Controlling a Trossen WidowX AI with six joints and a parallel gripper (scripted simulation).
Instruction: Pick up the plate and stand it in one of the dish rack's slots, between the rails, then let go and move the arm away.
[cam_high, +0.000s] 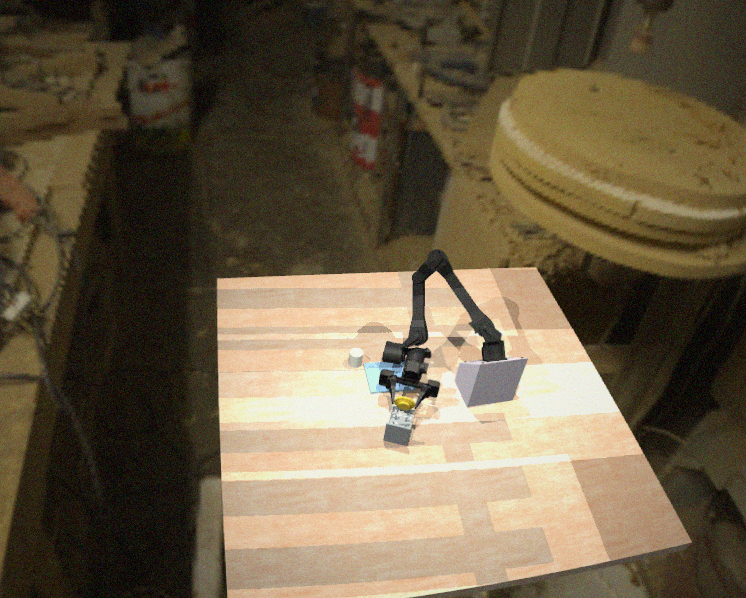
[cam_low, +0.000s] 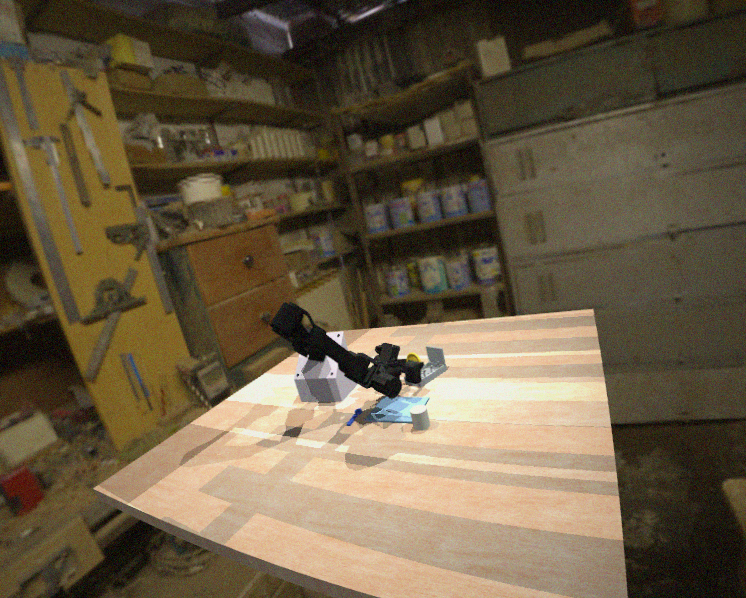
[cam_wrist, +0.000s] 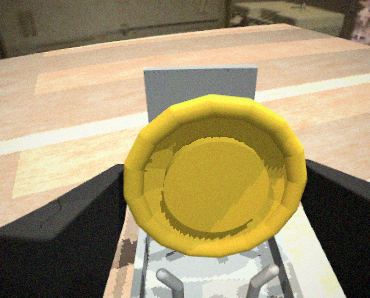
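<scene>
Right now my gripper tip is 10 mm short of the grey dish rack, 30 mm to the right of it and 40 mm above it. The rest, counted from my gripper tip: blue spoon (100 mm behind, 230 mm to the right, 60 mm below); then blue mat (10 mm ahead, 180 mm to the right, 60 mm below); then yellow plate (10 mm to the right).
</scene>
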